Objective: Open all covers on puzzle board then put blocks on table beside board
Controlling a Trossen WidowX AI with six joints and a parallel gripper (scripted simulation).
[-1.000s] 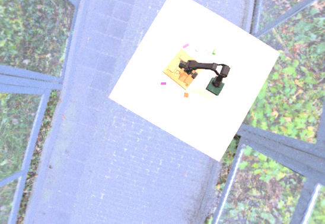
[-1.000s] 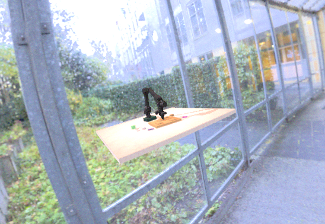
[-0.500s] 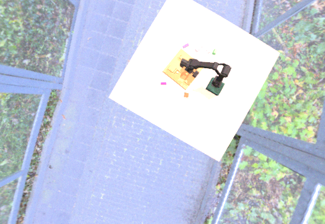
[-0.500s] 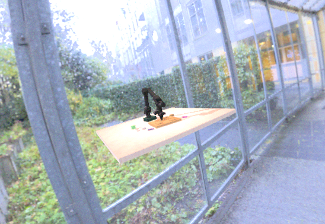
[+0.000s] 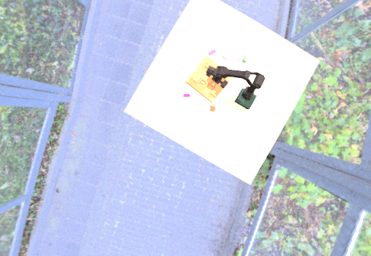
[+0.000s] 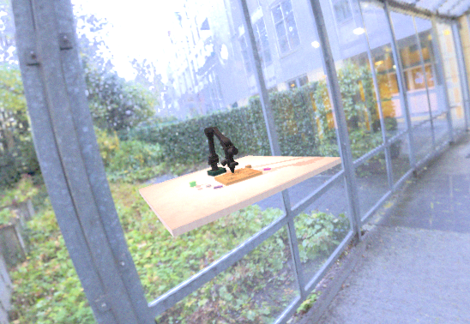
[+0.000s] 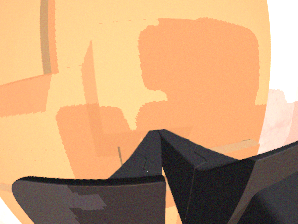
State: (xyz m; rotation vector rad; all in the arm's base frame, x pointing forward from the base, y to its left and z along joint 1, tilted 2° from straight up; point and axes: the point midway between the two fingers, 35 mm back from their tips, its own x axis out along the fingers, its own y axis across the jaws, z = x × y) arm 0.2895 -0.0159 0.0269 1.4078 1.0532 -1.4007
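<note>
My gripper tip is now 50 mm short of the puzzle board and 10 mm above it. The rest, counted from my gripper tip: lilac block 120 mm ahead, 230 mm to the right, 20 mm below; green block 170 mm behind, 280 mm to the right, 10 mm below; pink block 180 mm ahead, 210 mm to the left, 20 mm below.
</note>
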